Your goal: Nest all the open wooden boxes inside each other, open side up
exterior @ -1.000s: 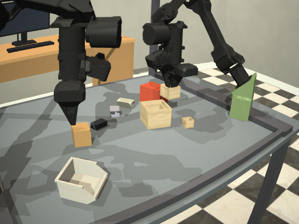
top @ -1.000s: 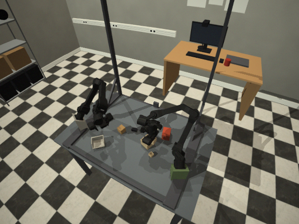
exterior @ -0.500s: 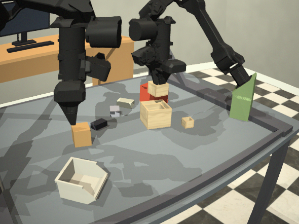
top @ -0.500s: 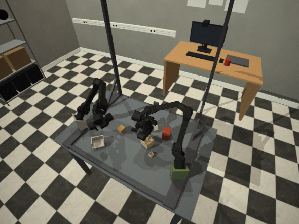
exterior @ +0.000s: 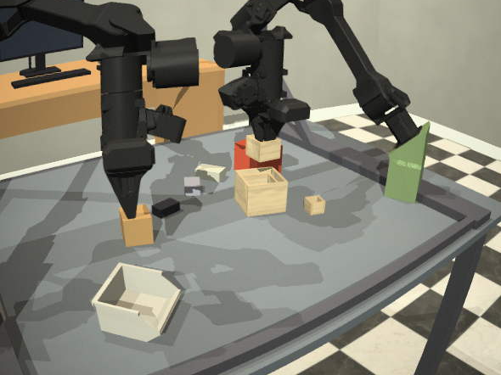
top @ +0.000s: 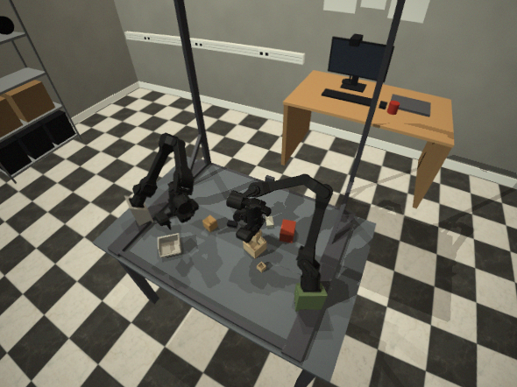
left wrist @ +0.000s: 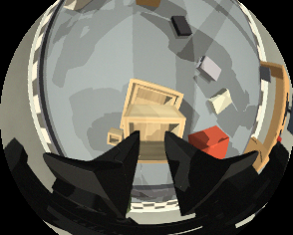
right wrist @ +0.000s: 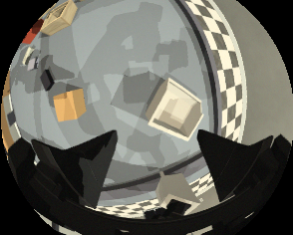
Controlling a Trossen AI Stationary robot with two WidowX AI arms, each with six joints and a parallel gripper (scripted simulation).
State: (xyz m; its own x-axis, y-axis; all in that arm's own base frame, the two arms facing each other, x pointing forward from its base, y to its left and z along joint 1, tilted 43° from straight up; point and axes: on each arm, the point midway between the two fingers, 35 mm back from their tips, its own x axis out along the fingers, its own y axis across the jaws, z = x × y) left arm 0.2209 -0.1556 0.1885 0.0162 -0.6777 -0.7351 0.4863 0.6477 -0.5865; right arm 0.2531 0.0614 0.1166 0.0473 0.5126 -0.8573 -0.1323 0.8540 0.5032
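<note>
The orange cube lies 14 cm below my right hand, 13 cm behind it and 6 cm to the left of it. The rest, counted from my right hand: white bin: 14 cm below, 7 cm ahead, 3 cm to the right; black block: 19 cm behind, 15 cm to the left, 15 cm below; grey piece: 24 cm to the left, 24 cm behind, 15 cm below.
</note>
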